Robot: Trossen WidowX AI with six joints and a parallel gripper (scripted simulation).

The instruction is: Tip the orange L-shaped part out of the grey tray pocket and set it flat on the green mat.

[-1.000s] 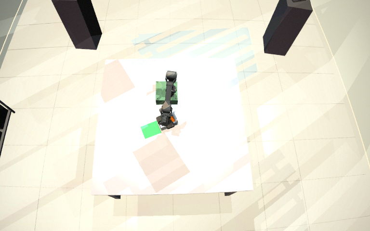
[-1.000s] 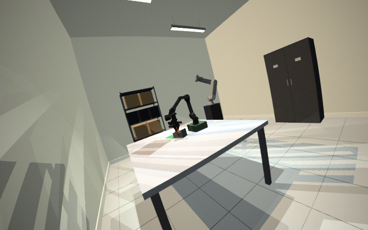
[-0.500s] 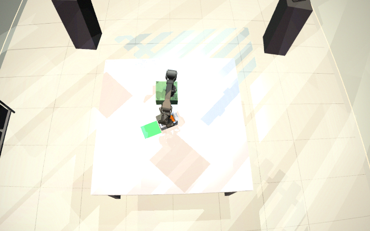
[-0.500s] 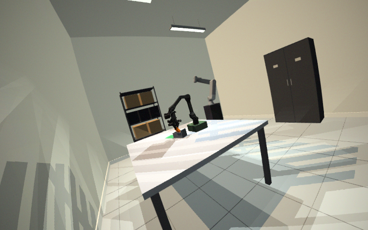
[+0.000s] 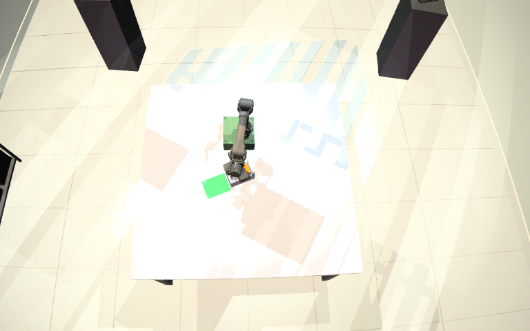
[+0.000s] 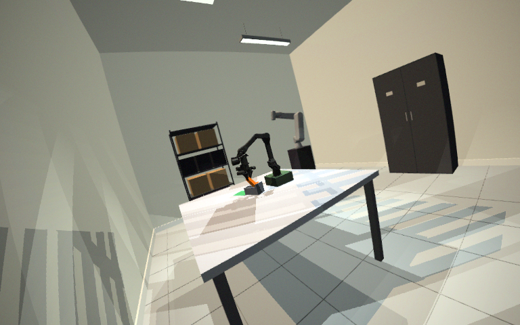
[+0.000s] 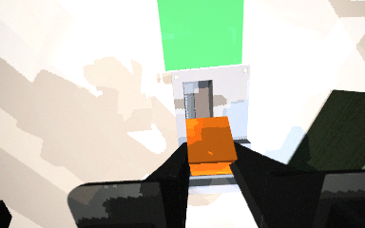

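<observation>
Now: the green mat 14 cm below my gripper tip, 13 cm to the right of it and 6 cm ahead of it. The rest, counted from my gripper tip: orange part 3 cm below, 3 cm behind, 2 cm to the left.
</observation>
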